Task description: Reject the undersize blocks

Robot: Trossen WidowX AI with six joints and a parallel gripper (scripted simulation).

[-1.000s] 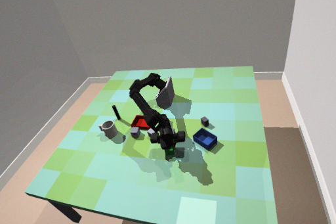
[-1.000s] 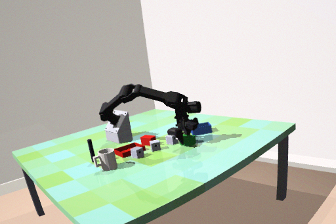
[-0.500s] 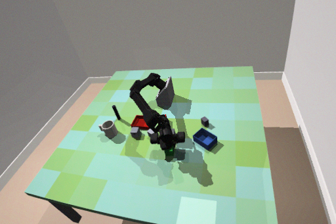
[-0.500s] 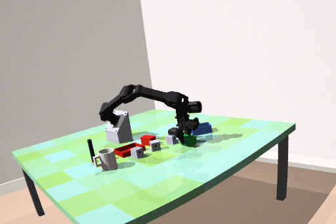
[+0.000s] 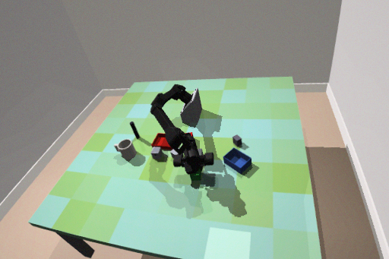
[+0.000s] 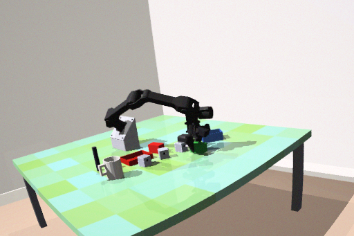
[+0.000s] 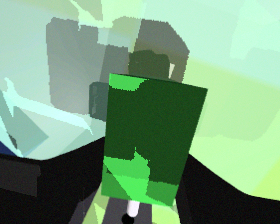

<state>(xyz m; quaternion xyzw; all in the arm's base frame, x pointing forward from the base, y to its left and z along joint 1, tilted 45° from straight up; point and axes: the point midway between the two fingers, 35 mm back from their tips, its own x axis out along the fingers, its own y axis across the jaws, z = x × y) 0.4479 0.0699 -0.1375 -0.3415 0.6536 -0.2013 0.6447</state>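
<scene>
My gripper tip is 90 mm past the steel block, 20 mm to the left of it and 10 mm below it. Also, from my gripper tip: green GO gauge: 20 mm above, 10 mm behind; blue tray: 190 mm to the left, 80 mm behind; darker grey block: 210 mm behind, 170 mm to the left, 10 mm above.
</scene>
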